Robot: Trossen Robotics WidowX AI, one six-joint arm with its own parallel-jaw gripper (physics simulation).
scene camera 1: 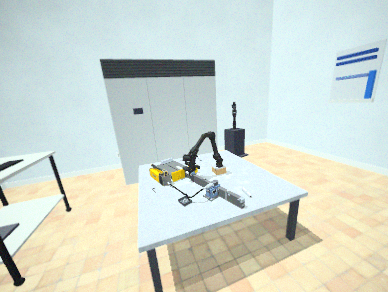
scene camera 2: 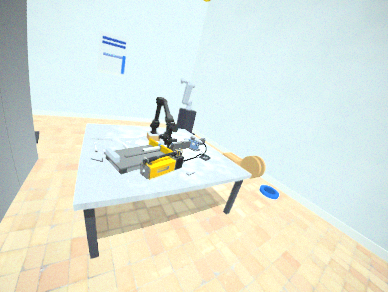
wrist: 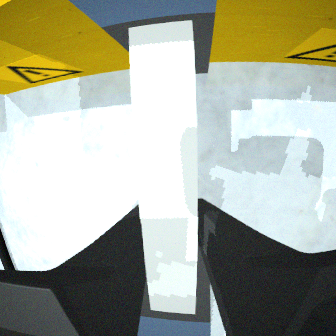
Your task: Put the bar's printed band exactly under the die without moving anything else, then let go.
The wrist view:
my gripper: 171, 207
pale bar: 161, 58, gripped by my gripper
